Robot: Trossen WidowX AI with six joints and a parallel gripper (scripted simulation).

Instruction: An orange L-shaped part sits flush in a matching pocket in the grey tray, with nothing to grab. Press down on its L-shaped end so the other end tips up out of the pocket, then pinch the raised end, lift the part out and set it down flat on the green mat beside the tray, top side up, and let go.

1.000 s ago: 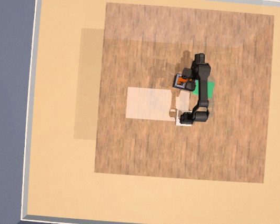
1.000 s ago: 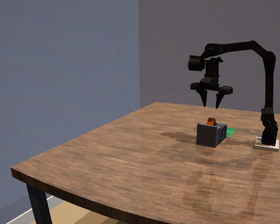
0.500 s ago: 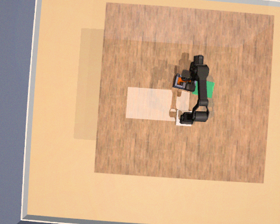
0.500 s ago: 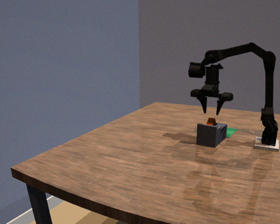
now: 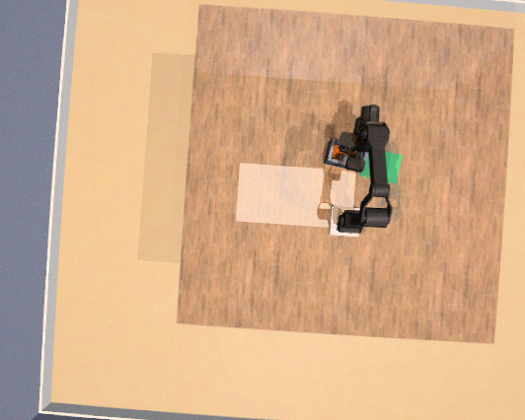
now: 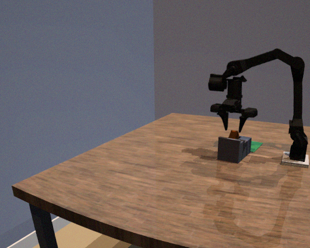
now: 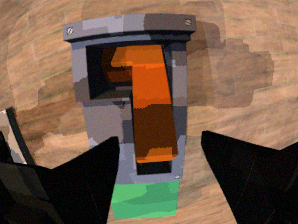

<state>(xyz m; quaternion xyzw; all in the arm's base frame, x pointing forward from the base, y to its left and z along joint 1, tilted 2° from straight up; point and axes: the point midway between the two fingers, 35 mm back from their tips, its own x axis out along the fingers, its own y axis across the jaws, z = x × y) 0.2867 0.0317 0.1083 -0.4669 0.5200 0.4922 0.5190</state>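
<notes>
Now: gripper tip 60 mm above the orange L-shaped part, 30 mm to the right of it and 20 mm past it. The rest, counted from my gripper tip: green mat (150 mm to the right, 110 mm below, 30 mm behind).
</notes>
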